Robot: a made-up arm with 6 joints. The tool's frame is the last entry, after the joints. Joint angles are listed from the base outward. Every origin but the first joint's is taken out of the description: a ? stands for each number. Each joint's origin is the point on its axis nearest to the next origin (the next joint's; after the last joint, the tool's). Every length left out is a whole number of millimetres.
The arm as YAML. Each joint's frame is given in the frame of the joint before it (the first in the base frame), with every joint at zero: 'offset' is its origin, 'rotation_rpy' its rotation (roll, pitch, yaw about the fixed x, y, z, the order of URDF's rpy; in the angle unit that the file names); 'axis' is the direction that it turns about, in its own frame. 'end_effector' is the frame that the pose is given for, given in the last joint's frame.
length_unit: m
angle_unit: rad
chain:
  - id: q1
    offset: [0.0, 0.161, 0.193]
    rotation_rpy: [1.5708, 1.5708, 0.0]
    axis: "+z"
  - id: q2
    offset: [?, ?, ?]
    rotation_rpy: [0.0, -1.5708, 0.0]
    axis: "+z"
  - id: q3
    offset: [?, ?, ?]
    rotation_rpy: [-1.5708, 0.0, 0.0]
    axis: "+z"
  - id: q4
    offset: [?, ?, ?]
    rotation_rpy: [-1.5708, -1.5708, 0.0]
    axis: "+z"
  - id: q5
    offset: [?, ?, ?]
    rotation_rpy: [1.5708, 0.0, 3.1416]
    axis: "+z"
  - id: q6
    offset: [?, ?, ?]
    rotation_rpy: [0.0, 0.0, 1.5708]
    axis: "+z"
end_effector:
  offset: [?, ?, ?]
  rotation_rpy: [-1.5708, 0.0, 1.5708]
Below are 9 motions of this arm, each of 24 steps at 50 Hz.
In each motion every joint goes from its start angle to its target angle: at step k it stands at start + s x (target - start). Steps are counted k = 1, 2, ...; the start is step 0. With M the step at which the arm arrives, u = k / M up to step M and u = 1 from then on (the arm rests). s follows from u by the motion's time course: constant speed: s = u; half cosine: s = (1 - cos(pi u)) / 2; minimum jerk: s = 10 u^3 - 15 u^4 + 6 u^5.
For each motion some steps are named. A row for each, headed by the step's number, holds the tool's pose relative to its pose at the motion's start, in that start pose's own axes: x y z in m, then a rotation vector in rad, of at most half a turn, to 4 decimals.
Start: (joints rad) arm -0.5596 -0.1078 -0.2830 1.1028 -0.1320 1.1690
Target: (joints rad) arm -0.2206 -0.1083 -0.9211 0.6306 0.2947 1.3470
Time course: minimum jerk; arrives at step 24
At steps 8, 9, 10, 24:
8: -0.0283 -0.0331 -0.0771 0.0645 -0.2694 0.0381
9: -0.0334 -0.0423 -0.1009 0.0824 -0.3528 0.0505
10: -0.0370 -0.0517 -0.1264 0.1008 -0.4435 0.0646
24: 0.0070 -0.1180 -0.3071 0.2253 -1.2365 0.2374

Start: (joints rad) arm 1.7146 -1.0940 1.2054 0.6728 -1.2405 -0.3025
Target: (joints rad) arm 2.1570 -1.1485 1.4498 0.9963 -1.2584 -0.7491
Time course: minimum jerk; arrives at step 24
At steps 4, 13, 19, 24:
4: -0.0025 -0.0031 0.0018 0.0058 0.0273 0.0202
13: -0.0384 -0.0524 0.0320 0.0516 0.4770 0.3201
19: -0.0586 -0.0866 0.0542 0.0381 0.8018 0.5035
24: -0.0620 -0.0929 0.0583 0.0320 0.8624 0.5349

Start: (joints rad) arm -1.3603 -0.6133 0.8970 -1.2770 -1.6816 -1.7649
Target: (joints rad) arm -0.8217 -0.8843 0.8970 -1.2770 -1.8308 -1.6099
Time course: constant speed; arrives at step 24
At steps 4, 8, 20, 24:
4: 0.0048 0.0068 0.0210 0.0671 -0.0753 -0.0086
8: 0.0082 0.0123 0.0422 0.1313 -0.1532 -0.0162
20: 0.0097 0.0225 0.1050 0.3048 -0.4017 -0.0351
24: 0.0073 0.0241 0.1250 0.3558 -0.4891 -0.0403

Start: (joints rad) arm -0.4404 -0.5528 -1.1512 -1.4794 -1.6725 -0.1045
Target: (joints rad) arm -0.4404 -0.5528 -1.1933 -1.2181 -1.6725 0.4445
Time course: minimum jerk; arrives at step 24
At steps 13, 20, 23, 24:
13: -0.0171 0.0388 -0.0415 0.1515 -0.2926 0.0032
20: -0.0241 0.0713 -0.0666 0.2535 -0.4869 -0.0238
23: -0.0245 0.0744 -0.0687 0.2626 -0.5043 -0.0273
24: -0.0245 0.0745 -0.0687 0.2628 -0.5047 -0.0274

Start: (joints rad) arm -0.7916 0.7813 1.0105 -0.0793 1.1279 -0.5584
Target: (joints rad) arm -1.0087 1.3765 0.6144 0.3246 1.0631 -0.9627
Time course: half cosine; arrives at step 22
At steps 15, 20, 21, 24:
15: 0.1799 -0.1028 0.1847 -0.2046 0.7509 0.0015
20: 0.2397 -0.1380 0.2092 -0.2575 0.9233 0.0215
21: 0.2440 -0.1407 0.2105 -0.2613 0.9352 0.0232
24: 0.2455 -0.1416 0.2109 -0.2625 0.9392 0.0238

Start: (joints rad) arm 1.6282 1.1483 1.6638 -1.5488 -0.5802 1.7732
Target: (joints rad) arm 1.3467 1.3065 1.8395 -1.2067 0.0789 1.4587
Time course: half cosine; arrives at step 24
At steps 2, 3, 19, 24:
2: -0.0008 0.0025 -0.0036 -0.0065 -0.0132 -0.0054
3: -0.0016 0.0056 -0.0080 -0.0145 -0.0294 -0.0121
19: 0.0703 0.0897 -0.2001 -0.3646 -0.6726 -0.2832
24: 0.0913 0.0926 -0.2192 -0.4101 -0.7462 -0.3161

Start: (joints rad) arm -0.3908 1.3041 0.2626 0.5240 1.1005 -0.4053
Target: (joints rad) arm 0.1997 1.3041 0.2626 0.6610 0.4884 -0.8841
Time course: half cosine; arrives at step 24
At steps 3, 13, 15, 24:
3: -0.0048 0.0032 0.0037 -0.0147 0.0257 0.0070
13: -0.0712 0.0495 0.0374 -0.2313 0.3702 0.0359
15: -0.0870 0.0606 0.0400 -0.2831 0.4488 0.0240
24: -0.1251 0.0856 0.0365 -0.4017 0.6335 -0.0339

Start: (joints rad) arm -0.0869 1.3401 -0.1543 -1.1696 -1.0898 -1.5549
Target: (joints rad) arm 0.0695 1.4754 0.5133 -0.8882 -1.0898 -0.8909
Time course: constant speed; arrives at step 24
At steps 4, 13, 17, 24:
4: 0.0018 0.0065 0.0024 -0.0109 -0.1921 0.0361
13: 0.0122 0.0204 0.0057 -0.0417 -0.6129 0.1343
17: 0.0196 0.0267 0.0071 -0.0565 -0.7936 0.1876
24: 0.0360 0.0388 0.0112 -0.0807 -1.0981 0.2990

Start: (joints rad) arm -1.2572 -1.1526 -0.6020 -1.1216 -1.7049 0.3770
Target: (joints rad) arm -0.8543 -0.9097 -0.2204 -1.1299 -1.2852 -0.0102
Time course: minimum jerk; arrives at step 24
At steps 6, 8, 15, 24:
6: 0.0351 -0.0068 -0.0369 -0.0100 -0.0854 0.0107
8: 0.0740 -0.0136 -0.0708 -0.0209 -0.1729 0.0214
15: 0.2874 -0.0441 -0.1735 -0.0858 -0.5920 0.0664
24: 0.4052 -0.0585 -0.1858 -0.1296 -0.8120 0.0856

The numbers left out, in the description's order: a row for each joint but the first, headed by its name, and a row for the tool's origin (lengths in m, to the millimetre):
q2: -0.278 0.104 0.0
q3: 0.003 -0.357 0.0
q4: 0.002 -0.013 0.0
q5: -0.131 0.086 0.0
q6: 0.013 0.164 0.0
tool: -0.055 -0.1 0.0

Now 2 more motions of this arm.
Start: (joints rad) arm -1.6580 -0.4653 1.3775 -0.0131 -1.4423 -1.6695
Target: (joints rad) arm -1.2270 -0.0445 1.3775 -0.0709 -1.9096 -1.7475
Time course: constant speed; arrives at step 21
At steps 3, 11, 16, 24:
3: 0.0127 -0.0330 -0.0361 -0.0261 0.1257 -0.0749
11: 0.0252 -0.1331 -0.1281 -0.0518 0.4560 -0.2903
16: 0.0159 -0.2004 -0.1814 -0.0336 0.6571 -0.4329
24: -0.0070 -0.2675 -0.2308 0.0126 0.8521 -0.5781

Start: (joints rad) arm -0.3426 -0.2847 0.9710 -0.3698 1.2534 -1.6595
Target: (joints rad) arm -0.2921 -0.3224 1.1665 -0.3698 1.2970 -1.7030
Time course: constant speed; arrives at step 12
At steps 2, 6, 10, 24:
2: -0.0003 -0.0012 -0.0056 0.0254 -0.0217 0.0145
6: -0.0006 -0.0036 -0.0167 0.0762 -0.0648 0.0444
10: -0.0005 -0.0059 -0.0279 0.1268 -0.1075 0.0756
24: -0.0003 -0.0070 -0.0335 0.1521 -0.1287 0.0917

